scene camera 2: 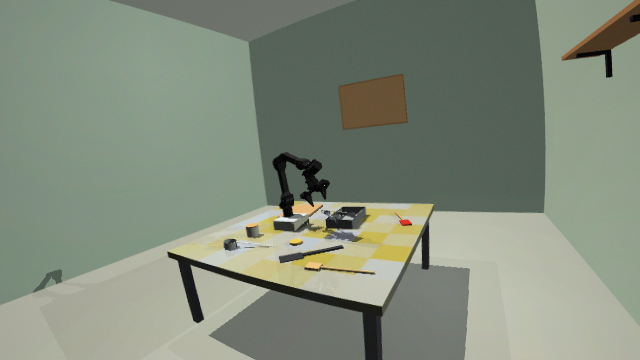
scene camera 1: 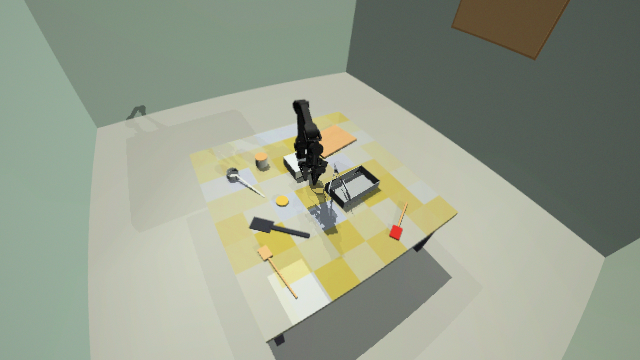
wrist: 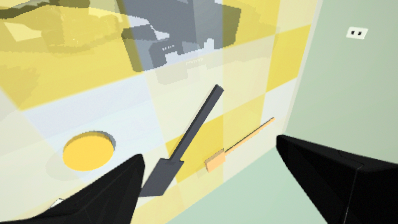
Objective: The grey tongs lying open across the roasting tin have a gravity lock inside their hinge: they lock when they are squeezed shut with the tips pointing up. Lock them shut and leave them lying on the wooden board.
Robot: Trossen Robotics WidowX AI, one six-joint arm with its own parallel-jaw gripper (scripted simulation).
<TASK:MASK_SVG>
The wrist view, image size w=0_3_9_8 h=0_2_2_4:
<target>my gripper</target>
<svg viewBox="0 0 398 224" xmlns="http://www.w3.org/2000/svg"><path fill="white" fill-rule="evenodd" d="M142 154L135 154L93 183L88 184L88 186L73 196L69 196L43 213L29 219L3 221L0 224L130 224L143 185L145 170ZM276 136L276 150L292 173L294 179L306 192L307 197L316 206L321 216L324 217L327 224L398 224L397 163L348 153L286 135Z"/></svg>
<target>black spatula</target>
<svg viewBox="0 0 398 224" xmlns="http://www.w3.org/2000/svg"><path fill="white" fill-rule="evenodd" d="M218 85L214 86L169 159L159 159L153 171L146 179L139 197L162 196L184 164L184 161L180 161L181 157L224 92Z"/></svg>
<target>yellow disc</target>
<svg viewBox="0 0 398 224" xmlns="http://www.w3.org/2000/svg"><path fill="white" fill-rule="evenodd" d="M111 140L104 134L97 132L88 132L72 137L63 147L65 165L75 171L91 171L101 167L113 155L114 150Z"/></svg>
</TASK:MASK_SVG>
